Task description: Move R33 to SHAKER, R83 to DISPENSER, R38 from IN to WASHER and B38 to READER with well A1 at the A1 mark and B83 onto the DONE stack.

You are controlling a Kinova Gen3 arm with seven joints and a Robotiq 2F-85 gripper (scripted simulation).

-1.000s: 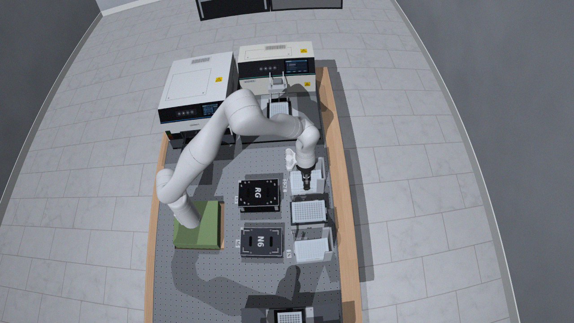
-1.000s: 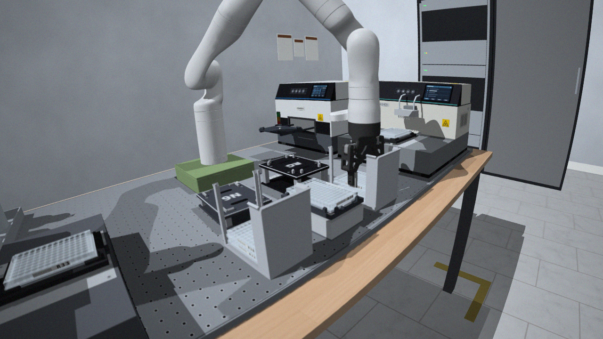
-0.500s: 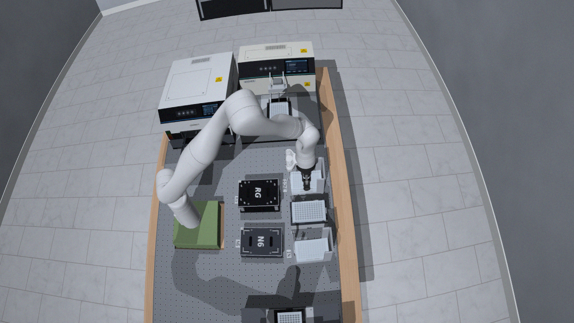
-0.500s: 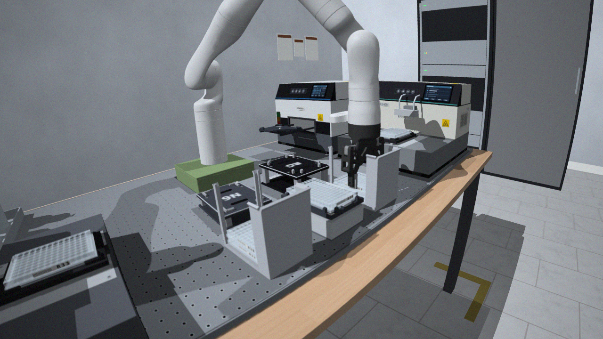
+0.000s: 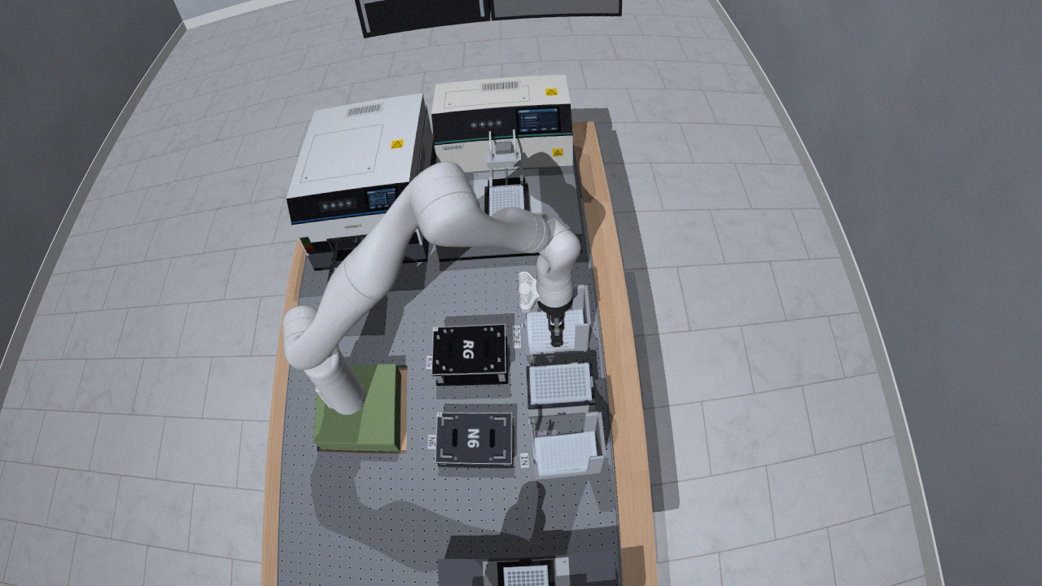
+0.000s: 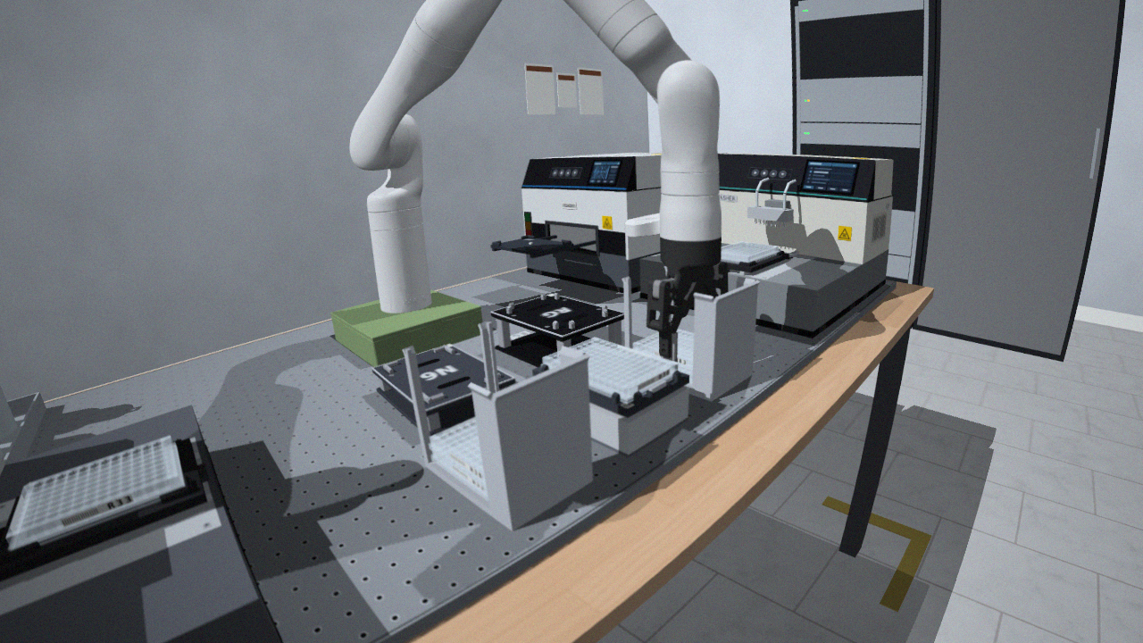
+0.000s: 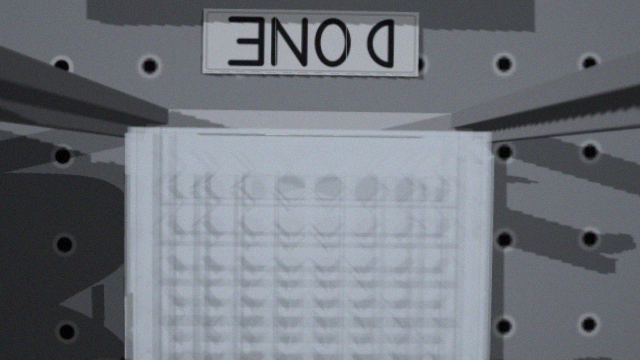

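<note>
Right now my hand is 1 cm above the plate B83. From my hand the other things lie so: RG nest: 19 cm behind, 6 cm to the right, 2 cm above; plate R38: 1 cm ahead, 30 cm to the right, 1 cm below; plate B38: 15 cm to the right, 2 cm above.
</note>
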